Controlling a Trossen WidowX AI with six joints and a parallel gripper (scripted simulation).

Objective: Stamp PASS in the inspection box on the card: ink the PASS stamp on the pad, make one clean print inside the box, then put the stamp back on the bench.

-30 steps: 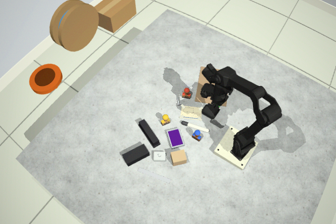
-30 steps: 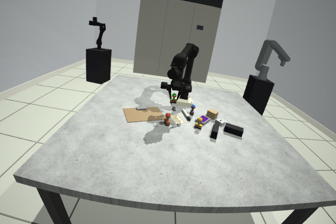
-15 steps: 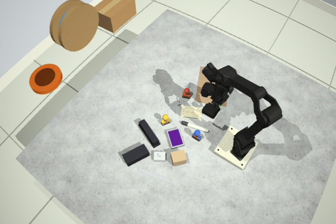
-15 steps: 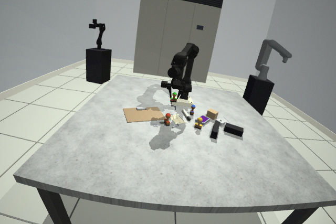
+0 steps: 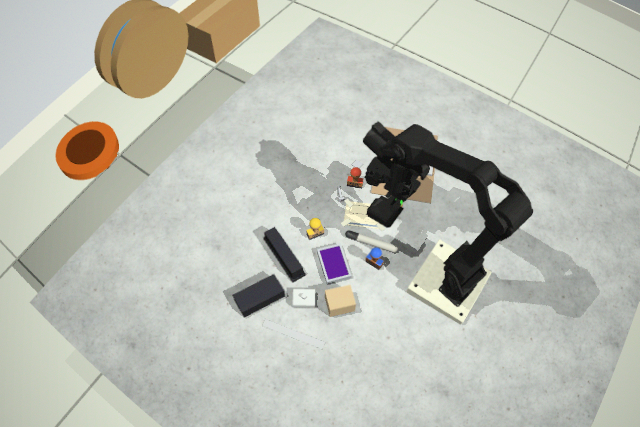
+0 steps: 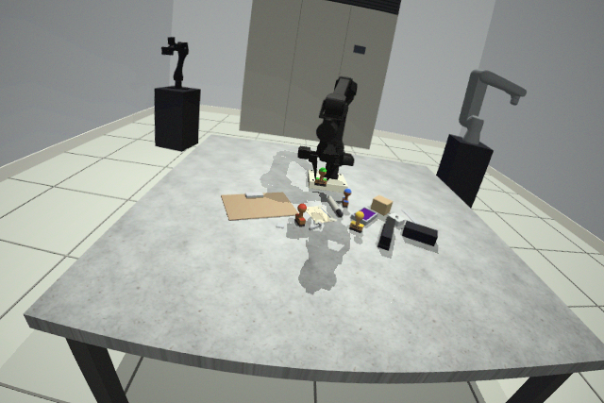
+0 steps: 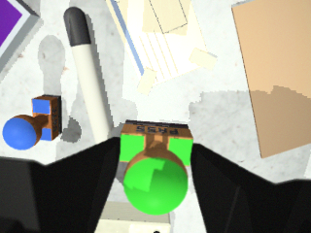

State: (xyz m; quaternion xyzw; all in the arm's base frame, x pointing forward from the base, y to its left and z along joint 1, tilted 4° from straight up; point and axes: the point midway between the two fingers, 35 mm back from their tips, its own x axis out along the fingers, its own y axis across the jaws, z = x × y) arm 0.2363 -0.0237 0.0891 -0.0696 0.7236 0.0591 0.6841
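The purple ink pad is 170 mm to the left of my gripper tip, 90 mm below it and 30 mm ahead of it. From my gripper tip the other things lie so: white marker 90 mm below, 70 mm to the left, 20 mm ahead; then cream card 100 mm below, 70 mm ahead, 20 mm to the left; then green pass stamp right at my gripper tip.
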